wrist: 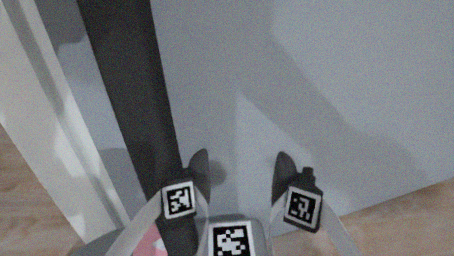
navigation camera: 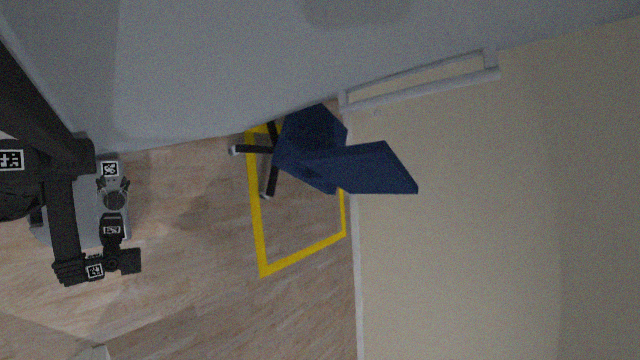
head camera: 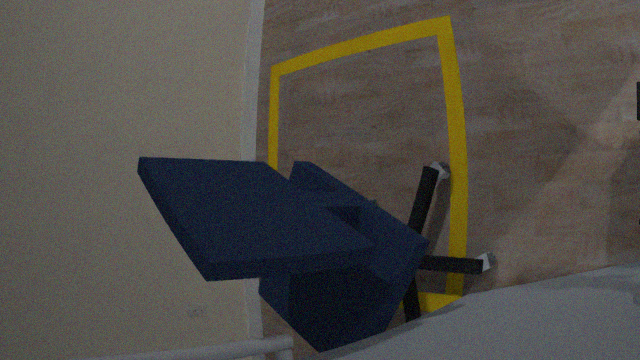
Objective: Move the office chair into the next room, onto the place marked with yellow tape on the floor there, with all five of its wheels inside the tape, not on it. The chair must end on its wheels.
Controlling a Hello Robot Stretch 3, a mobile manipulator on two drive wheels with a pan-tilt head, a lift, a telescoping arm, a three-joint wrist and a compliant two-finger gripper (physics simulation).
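Frame: origin at the robot's base, x left, y back, z up, level; centimetres.
Seen in the pictures: gripper, between the fingertips: (navigation camera: 113,176); robot's base, origin of its link: (navigation camera: 113,199).
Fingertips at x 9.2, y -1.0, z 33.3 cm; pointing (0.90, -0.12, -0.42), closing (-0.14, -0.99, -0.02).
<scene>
Offsets run from my fingertips to a thing's top centre. "*": to the spot under its first point.
The dark blue office chair (head camera: 240,215) (navigation camera: 370,167) appears upright over one end of the yellow tape outline @(* dx -32.7, dy -76.4, dz -33.3 cm) (head camera: 457,125) (navigation camera: 256,215). One wheel @(dx +13.0, dy -62.5, dz -26.1 cm) (head camera: 487,261) (navigation camera: 233,149) is outside the long tape side, its black leg crossing over the tape. Another wheel @(dx -16.5, dy -82.8, dz -26.1 cm) (head camera: 441,170) (navigation camera: 265,195) is inside, close to the same side. A third leg @(* dx +27.7, dy -87.6, dz -22.7 cm) (head camera: 412,302) runs toward the tape's near corner, its end hidden by a grey surface. The other wheels are hidden. My gripper (navigation camera: 114,186) (wrist: 242,169) is partly open and empty, apart from the chair on the outer side of that tape.
A beige wall (head camera: 125,125) (navigation camera: 475,210) with a white skirting board (head camera: 252,90) (navigation camera: 356,280) runs beside the tape. A large grey surface (head camera: 525,320) (navigation camera: 200,75) (wrist: 325,60) covers part of each view. A pale edge piece @(* dx -75.1, dy +20.1, dz -28.8 cm) (navigation camera: 92,354) shows at the bottom left of the navigation view.
</scene>
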